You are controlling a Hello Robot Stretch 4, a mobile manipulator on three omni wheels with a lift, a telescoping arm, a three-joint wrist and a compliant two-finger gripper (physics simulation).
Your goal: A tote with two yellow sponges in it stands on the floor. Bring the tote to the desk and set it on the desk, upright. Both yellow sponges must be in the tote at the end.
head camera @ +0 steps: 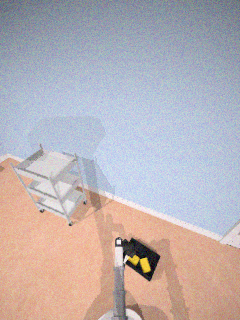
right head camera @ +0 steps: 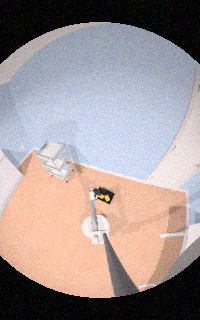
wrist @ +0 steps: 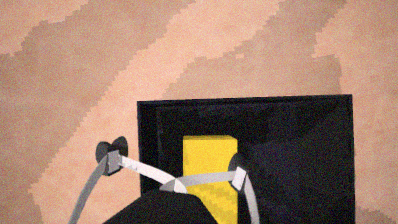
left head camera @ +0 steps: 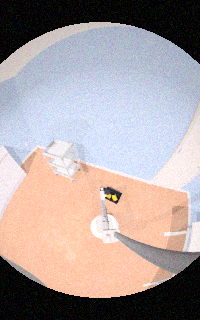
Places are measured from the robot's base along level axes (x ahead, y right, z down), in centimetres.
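Pixels of known places: gripper, fingertip midpoint: (head camera: 128,259) (right head camera: 98,196) (wrist: 179,157) (left head camera: 105,195).
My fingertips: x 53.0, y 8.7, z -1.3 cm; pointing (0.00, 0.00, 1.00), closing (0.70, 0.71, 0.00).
Observation:
For each thing: its top centre in the pictures, then the offset to it from my fingertips. "*": a spot on its surface instead.
- black tote, top centre: (head camera: 140,256) (right head camera: 104,194) (left head camera: 111,193) dx +0.7, dy +10.9, dz -5.9 cm
- sponge, top centre: (wrist: 210,183) (head camera: 133,257) dx +1.2, dy +4.4, dz -0.7 cm
- wall's white baseboard, surface spot: (head camera: 150,212) * dx +47.4, dy +29.0, dz -0.1 cm
The black tote (head camera: 153,255) (left head camera: 118,192) (right head camera: 111,193) (wrist: 300,165) stands upright on the floor. Two yellow sponges lie in it: one sponge (head camera: 145,265) (wrist: 210,150) shows clearly in the wrist view, and the other sponge (head camera: 133,260) lies beside it in the head camera view. My gripper (wrist: 179,157) is open, at the tote's left side in the wrist view. One fingertip is outside the left wall, the other over the inside by the sponge. The wall between them is partly hidden by the gripper; the fingertips' exact height is unclear. I cannot make out the desk.
A three-shelf grey-white cart (head camera: 54,185) (left head camera: 63,160) (right head camera: 55,162) stands to the left near the blue wall (head camera: 140,125). The wall's white baseboard (head camera: 150,212) runs behind the tote. A white bar (left head camera: 175,233) (right head camera: 172,235) shows at the right of the side head views.

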